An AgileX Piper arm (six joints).
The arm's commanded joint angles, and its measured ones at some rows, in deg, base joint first. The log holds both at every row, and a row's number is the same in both.
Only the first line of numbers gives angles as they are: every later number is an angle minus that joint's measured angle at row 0.
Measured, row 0:
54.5, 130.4, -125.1, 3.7, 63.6, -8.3
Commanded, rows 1 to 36:
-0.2, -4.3, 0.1, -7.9, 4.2, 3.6
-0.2, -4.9, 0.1, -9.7, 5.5, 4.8
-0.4, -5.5, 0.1, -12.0, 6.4, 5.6
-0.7, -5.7, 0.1, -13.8, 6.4, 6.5
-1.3, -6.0, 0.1, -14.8, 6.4, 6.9
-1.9, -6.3, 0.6, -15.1, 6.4, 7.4
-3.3, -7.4, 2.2, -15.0, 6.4, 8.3
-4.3, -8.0, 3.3, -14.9, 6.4, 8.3
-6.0, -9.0, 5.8, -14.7, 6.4, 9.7
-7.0, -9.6, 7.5, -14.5, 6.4, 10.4
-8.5, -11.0, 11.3, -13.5, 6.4, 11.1
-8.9, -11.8, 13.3, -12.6, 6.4, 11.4
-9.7, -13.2, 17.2, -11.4, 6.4, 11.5
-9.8, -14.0, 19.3, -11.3, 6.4, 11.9
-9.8, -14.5, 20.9, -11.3, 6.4, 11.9
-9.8, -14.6, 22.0, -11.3, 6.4, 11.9
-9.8, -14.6, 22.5, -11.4, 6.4, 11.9
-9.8, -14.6, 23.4, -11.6, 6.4, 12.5
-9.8, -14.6, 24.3, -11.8, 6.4, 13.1
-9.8, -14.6, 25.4, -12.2, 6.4, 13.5
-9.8, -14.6, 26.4, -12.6, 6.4, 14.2
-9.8, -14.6, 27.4, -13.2, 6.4, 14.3
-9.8, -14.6, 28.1, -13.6, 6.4, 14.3
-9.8, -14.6, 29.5, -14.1, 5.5, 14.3
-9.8, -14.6, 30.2, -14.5, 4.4, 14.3
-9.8, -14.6, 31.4, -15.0, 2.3, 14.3
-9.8, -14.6, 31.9, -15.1, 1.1, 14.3
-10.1, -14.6, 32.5, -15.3, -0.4, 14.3
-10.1, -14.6, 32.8, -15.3, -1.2, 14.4
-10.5, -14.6, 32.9, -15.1, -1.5, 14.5
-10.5, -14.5, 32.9, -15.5, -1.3, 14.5
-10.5, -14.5, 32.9, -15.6, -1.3, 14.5
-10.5, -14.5, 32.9, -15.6, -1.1, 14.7
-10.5, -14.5, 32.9, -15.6, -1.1, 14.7
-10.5, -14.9, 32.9, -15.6, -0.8, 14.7
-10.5, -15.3, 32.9, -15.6, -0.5, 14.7
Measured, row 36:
-10.1, -14.0, 32.7, -14.8, -0.9, 14.5
